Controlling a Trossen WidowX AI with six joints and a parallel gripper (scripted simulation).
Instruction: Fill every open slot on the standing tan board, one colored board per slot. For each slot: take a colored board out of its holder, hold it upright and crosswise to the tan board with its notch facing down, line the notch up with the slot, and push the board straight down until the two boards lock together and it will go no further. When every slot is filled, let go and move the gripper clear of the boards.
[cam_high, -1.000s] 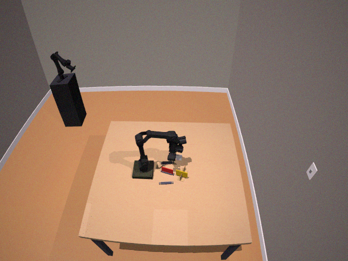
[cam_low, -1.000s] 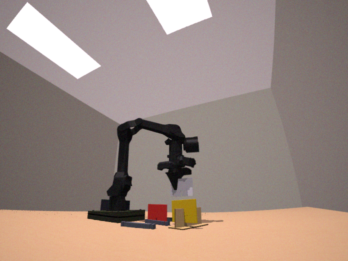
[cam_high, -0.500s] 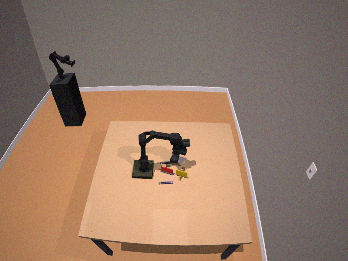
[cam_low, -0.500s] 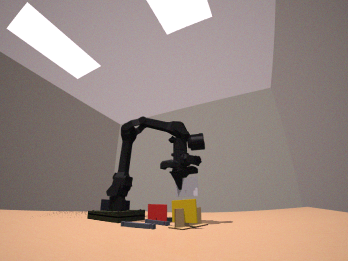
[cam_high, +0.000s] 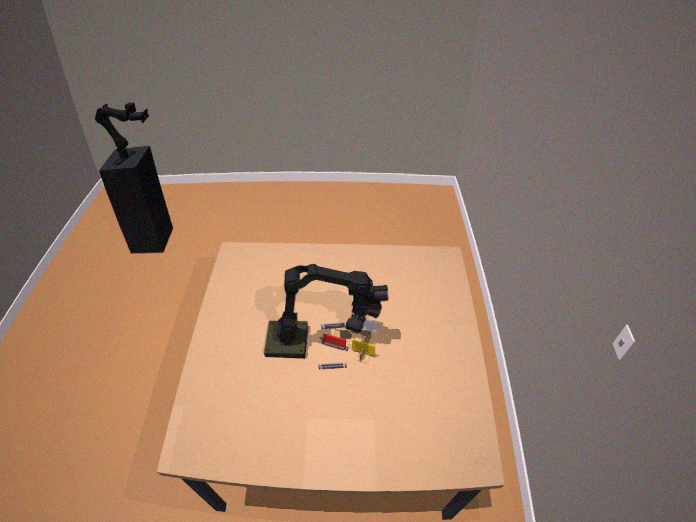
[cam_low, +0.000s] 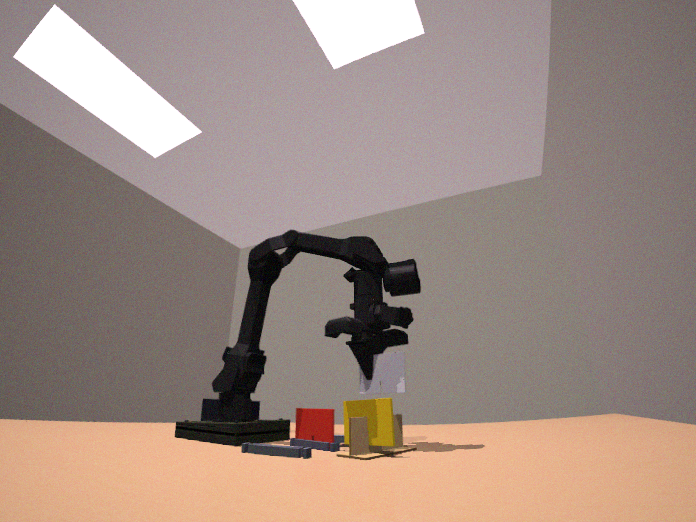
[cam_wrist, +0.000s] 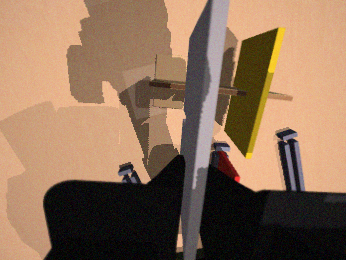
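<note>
The tan board is 3 cm ahead of my gripper tip, 4 cm to the right of it and 10 cm below it. Also, from my gripper tip: red board 10 cm behind, 2 cm to the right, 9 cm below; then yellow board 2 cm ahead, 7 cm to the right, 8 cm below; then grey board 2 cm ahead, 1 cm to the right.
</note>
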